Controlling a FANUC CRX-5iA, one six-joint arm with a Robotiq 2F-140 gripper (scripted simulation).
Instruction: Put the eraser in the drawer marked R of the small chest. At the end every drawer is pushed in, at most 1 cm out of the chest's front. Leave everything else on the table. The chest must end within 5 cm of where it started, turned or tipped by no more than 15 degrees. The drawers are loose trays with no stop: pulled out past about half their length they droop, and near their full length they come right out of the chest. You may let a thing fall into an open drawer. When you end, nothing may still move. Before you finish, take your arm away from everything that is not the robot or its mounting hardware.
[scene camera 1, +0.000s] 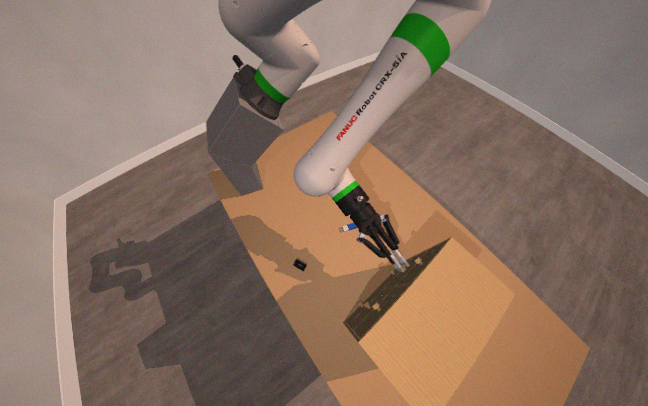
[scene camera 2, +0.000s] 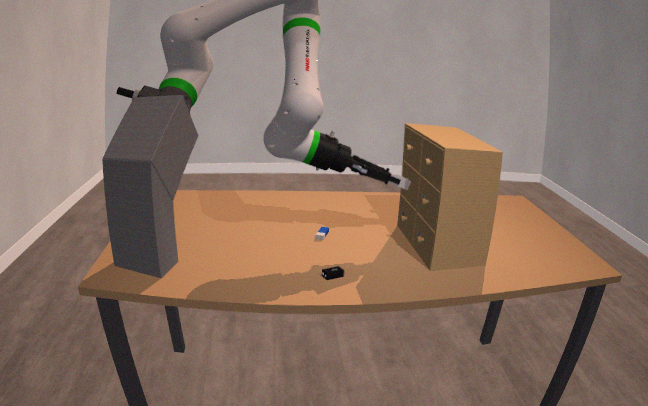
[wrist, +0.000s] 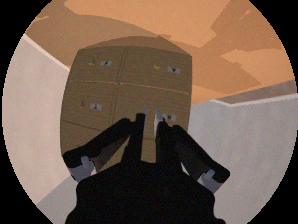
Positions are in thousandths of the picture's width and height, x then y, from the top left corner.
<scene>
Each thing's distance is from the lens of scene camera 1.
my gripper (scene camera 1: 623, 661): 65 cm
small wooden chest (scene camera 1: 661, 839): 49 cm
</scene>
